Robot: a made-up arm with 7 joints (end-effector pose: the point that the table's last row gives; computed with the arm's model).
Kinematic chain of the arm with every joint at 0, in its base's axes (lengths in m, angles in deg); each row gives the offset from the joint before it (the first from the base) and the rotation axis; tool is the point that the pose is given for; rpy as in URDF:
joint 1: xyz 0 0 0.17 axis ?
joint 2: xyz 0 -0.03 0.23 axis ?
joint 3: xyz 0 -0.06 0.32 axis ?
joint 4: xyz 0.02 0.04 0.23 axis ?
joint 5: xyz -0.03 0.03 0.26 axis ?
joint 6: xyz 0 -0.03 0.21 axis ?
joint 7: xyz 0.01 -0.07 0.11 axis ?
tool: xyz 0 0 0 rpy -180 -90 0
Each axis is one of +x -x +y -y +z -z.
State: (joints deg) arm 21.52 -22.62 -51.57 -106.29 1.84 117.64 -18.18
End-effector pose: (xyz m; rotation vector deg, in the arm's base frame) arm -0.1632 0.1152 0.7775 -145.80 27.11 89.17
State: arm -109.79 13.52 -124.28 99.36 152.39 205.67 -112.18
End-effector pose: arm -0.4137 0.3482 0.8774 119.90 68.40 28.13
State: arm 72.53 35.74 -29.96 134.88 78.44 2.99 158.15
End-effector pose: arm 0.2947 0.1562 0.6839 49.94 -93.41 -109.36
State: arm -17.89 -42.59 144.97 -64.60 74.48 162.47 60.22
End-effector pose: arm 0.5737 -0.4559 0.7984 142.15 76.73 75.26
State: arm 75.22 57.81 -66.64 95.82 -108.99 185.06 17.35
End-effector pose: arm 0.2903 -0.4972 0.9504 17.85 -80.11 -145.72
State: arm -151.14 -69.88 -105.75 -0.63 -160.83 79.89 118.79
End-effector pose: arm -1.0105 -0.3349 0.5941 80.20 8.42 -95.49
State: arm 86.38 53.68 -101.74 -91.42 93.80 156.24 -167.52
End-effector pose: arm -0.2801 -0.4216 0.8403 -36.38 -135.13 54.00
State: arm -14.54 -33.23 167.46 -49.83 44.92 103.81 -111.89
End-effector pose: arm 0.6999 -0.2745 0.8847 -49.56 88.56 -67.55
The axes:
joint 1: +z
joint 2: -y
joint 3: +z
joint 4: +y
joint 5: +z
joint 6: -y
joint 7: +x

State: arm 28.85 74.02 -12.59 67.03 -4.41 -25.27 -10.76
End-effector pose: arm -0.3907 -0.4921 1.1141 -132.27 -26.58 -93.19
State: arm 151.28 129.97 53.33 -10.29 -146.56 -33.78 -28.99
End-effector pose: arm 0.6890 -0.1521 -0.4597 -63.66 2.45 13.58
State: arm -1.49 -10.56 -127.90 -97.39 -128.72 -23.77 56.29
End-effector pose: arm 0.4553 0.2557 0.6590 -142.15 -2.43 97.96
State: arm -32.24 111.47 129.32 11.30 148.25 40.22 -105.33
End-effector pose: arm -0.7890 0.4874 -0.2054 1.11 -105.83 13.31
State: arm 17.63 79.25 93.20 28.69 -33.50 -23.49 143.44
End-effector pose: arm -1.0449 -0.1556 0.6268 -71.80 13.66 -50.32
